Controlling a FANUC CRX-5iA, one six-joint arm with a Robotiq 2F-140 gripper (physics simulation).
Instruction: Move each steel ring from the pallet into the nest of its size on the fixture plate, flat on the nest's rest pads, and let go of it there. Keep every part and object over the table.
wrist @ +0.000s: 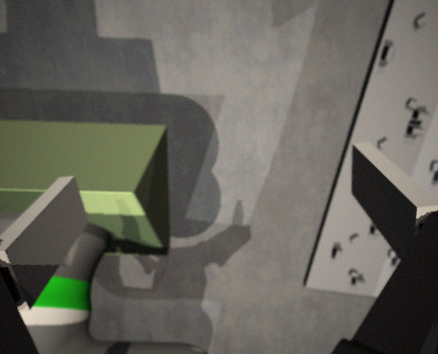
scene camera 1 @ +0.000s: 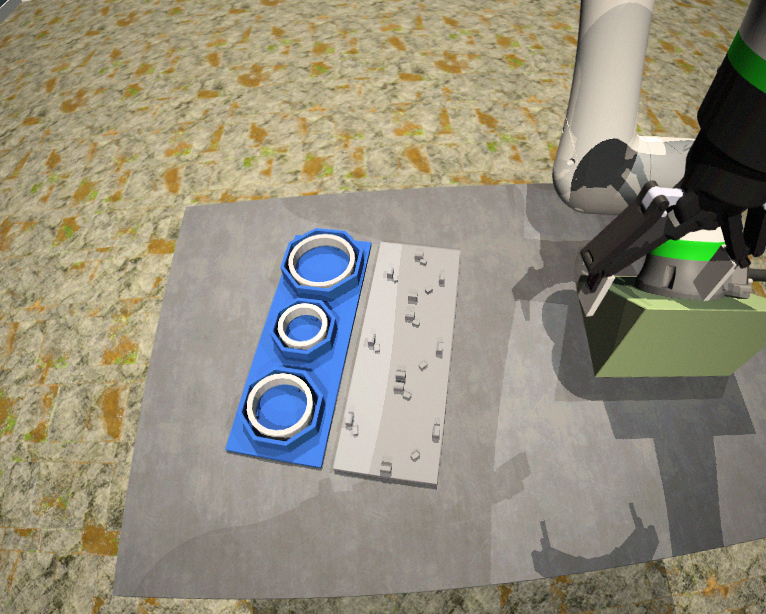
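Pixels of known places: gripper, between the fingertips: [wrist: 214,184] [scene camera 1: 645,297]; arm's base, origin of its link: [scene camera 1: 678,290].
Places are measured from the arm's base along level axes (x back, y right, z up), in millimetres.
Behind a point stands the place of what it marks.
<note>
Three pale steel rings lie flat in octagonal raised holders on the blue pallet [scene camera 1: 307,456] @(x -609, y -260, z -116 mm): one large ring [scene camera 1: 292,262] @(x -683, y 102, z -87 mm) at the far end, a small ring [scene camera 1: 281,327] @(x -679, y -44, z -86 mm) in the middle, and another large ring [scene camera 1: 250,409] @(x -705, y -199, z -86 mm) at the near end. The light grey fixture plate [scene camera 1: 364,441] @(x -521, y -231, z -112 mm) [wrist: 340,220] @(x -396, y 32, z -112 mm) lies right beside the pallet, with small pads and blocks standing on it and no ring on it. My gripper [scene camera 1: 655,287] @(x -199, y -171, z 213 mm) [wrist: 214,184] @(x -199, y -171, z 213 mm) is open and empty, high above the table's right part, well to the right of the plate. The rings do not show in the wrist view.
A green block [scene camera 1: 677,342] @(x -32, y -102, z 0 mm) [wrist: 85,155] @(x -57, y -102, z 5 mm) under the arm's base stands at the right, close to my fingers in the scene view. The arm's white link [scene camera 1: 607,83] @(x -192, y 139, z 285 mm) rises behind it. The grey table [scene camera 1: 191,511] @(x -784, y -362, z -124 mm) [wrist: 265,310] @(x -300, y 228, z -124 mm) ends at the left beyond the pallet.
</note>
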